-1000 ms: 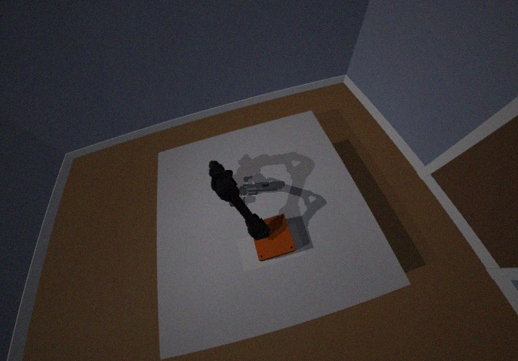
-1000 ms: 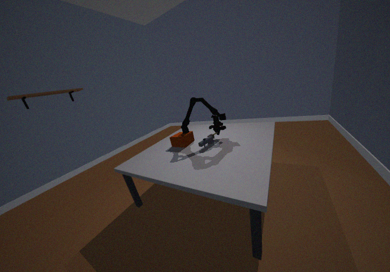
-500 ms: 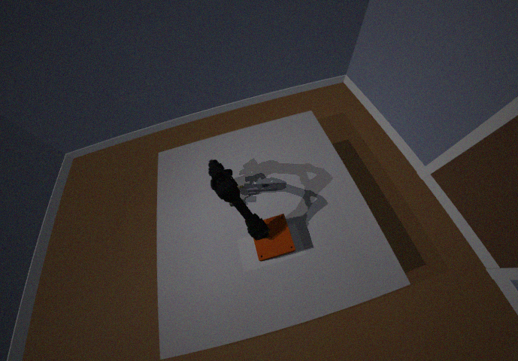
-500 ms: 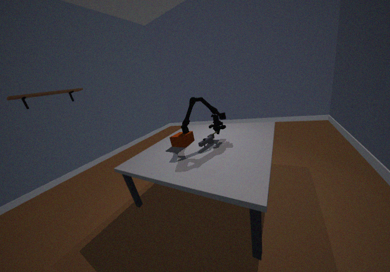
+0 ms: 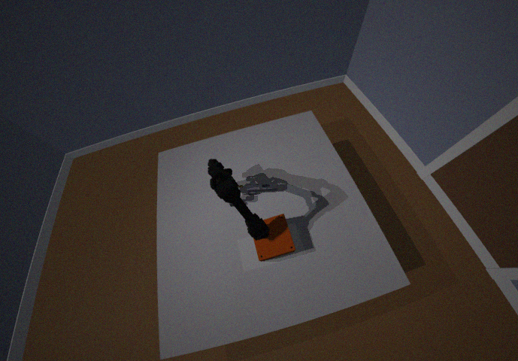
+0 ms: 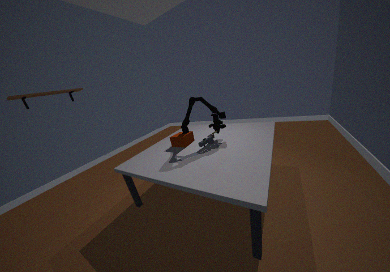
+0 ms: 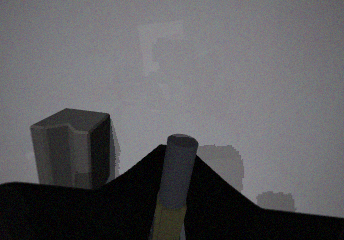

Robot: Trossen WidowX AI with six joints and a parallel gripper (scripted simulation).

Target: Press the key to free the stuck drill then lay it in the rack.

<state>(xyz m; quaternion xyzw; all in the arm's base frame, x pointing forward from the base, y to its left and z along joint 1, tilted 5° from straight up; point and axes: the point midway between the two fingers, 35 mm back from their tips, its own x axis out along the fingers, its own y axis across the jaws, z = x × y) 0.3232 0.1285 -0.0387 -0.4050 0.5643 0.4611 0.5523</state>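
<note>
My gripper tip is now 10 mm past the drill, 40 mm to the left of it and 30 mm below it. The rest, counted from my gripper tip: dark key: 60 mm behind, 220 mm to the right.
</note>
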